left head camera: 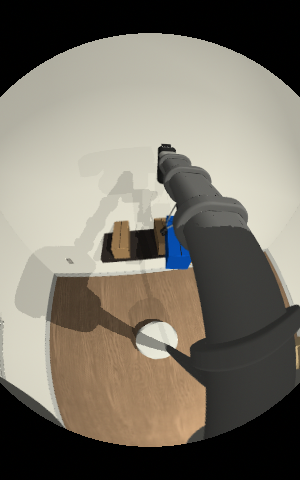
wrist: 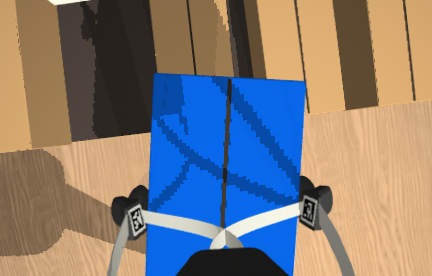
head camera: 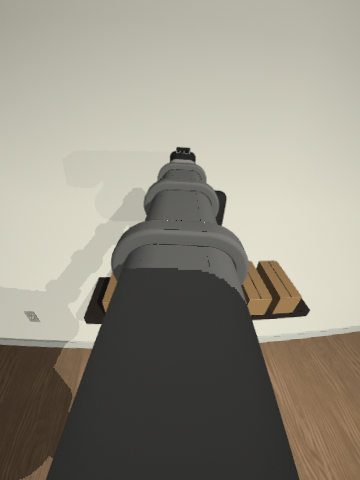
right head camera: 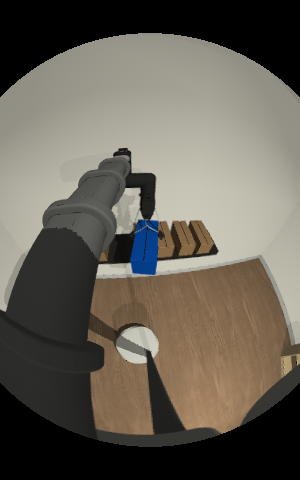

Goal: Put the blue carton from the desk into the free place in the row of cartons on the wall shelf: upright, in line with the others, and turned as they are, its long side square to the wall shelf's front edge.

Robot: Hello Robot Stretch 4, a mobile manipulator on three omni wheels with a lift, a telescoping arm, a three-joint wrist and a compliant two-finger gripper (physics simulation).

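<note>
The blue carton [left head camera: 177,252] [right head camera: 145,247] [wrist: 225,135] is held in front of the wall shelf [head camera: 95,307] [left head camera: 142,245] [right head camera: 120,248] [wrist: 125,100], its near part out past the front edge. My gripper [right head camera: 147,232] [wrist: 221,197] is shut on it, one finger on each long side. In the wrist view the dark free place lies left of the blue carton, between a tan carton [wrist: 45,75] and another tan carton [wrist: 192,40] that the blue one partly covers. Its long sides are turned a few degrees from the row's. The arm hides it in the head view. Its exact height is unclear.
More tan cartons [head camera: 280,287] [right head camera: 201,237] [wrist: 320,50] stand on the right part of the shelf. My telescoping arm [head camera: 180,350] [left head camera: 240,290] [right head camera: 55,285] reaches toward the wall. A round white object [left head camera: 156,340] [right head camera: 137,345] is below, over the wooden floor.
</note>
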